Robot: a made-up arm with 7 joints. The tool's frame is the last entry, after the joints.
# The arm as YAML. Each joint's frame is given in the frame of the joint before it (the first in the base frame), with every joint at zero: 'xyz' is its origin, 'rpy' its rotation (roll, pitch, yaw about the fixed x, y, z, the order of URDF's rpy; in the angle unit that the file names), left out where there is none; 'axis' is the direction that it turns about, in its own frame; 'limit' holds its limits. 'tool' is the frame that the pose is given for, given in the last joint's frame.
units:
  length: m
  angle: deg
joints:
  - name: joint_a
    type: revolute
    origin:
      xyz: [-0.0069, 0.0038, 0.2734]
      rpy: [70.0, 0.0, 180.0]
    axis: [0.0, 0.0, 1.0]
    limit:
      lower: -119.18
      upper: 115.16
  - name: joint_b
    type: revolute
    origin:
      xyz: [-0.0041, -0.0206, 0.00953]
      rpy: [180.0, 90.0, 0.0]
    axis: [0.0, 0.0, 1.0]
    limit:
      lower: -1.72
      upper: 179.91
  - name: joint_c
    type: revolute
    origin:
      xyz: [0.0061, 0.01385, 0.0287]
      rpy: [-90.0, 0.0, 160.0]
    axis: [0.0, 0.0, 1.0]
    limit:
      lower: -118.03
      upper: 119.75
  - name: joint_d
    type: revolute
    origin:
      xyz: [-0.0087, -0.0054, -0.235]
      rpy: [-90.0, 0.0, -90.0]
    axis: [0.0, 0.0, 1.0]
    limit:
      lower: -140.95
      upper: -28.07
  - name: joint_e
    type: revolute
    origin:
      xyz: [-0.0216, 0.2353, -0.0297]
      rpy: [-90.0, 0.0, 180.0]
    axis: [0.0, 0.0, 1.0]
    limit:
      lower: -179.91
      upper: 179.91
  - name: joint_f
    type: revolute
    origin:
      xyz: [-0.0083, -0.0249, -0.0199]
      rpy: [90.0, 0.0, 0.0]
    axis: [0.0, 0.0, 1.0]
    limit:
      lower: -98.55
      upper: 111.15
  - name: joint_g
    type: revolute
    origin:
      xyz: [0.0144, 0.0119, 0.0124]
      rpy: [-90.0, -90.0, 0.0]
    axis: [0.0, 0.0, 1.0]
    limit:
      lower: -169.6
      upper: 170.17
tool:
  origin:
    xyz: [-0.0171, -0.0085, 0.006]
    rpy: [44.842, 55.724, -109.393]
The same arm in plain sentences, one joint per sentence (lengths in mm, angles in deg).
The arm has seven revolute joints in a row. What follows holds with every joint at zero, and every direction is one of the base frame's. The first joint sits 6.9 mm along -x and 3.8 mm along +y and 273.4 mm along +z from the base frame's origin and turns about the direction (0, 0.9397, 0.342), from -119.18 to 115.16 deg. The second joint sits 4.1 mm along +x and 16 mm along +y and 16.1 mm along -z from the first joint and turns about +x, from -1.72 to 179.91 deg. The third joint sits 28.7 mm along +x and 1 mm along -y and 15.1 mm along -z from the second joint and turns about +z, from -118.03 to 119.75 deg. The fourth joint sits 5.4 mm along +x and 8.7 mm along -y and 235 mm along -z from the third joint and turns about +y, from -140.95 to -28.07 deg. The fifth joint sits 21.6 mm along -x and 29.7 mm along -y and 235.3 mm along -z from the fourth joint and turns about +z, from -179.91 to 179.91 deg. The sixth joint sits 8.3 mm along +x and 24.9 mm along +y and 19.9 mm along -z from the fifth joint and turns about +y, from -98.55 to 111.15 deg. The seventh joint sits 14.4 mm along -x and 12.4 mm along +y and 11.9 mm along +z from the sixth joint and turns about +z, from -169.6 to 170.17 deg. The tool frame, which is the frame that the pose is given for, sits 8.5 mm along +x and 17.1 mm along -y and 6 mm along +z from the seventh joint; its axes are the base frame's turned by roll 44.84, pitch 55.72 and yaw -19.39 deg (as in URDF: about the fixed x, then y, then z).
